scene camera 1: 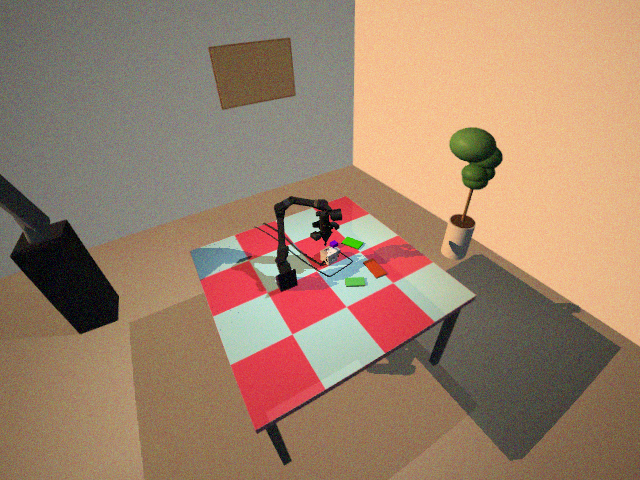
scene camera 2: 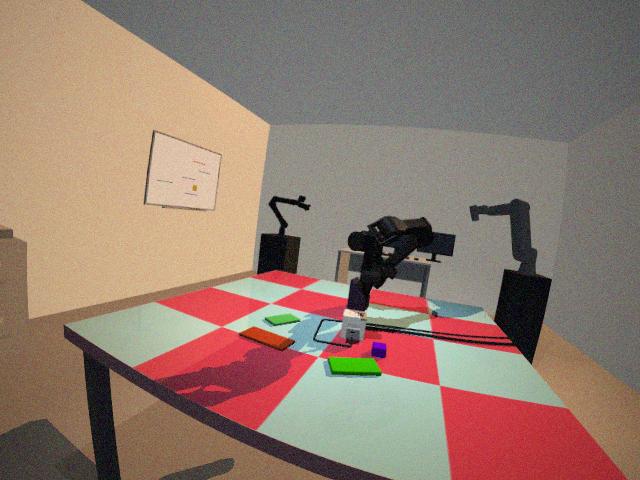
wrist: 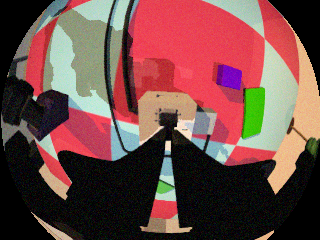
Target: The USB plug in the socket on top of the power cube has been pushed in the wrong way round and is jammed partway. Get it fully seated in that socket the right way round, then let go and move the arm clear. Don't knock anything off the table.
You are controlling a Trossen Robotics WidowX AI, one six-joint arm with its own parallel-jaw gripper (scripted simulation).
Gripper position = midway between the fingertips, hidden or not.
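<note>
My gripper (scene camera 2: 365, 298) carries a dark USB plug. You can also find my gripper (wrist: 168, 134) in the wrist view.
</note>
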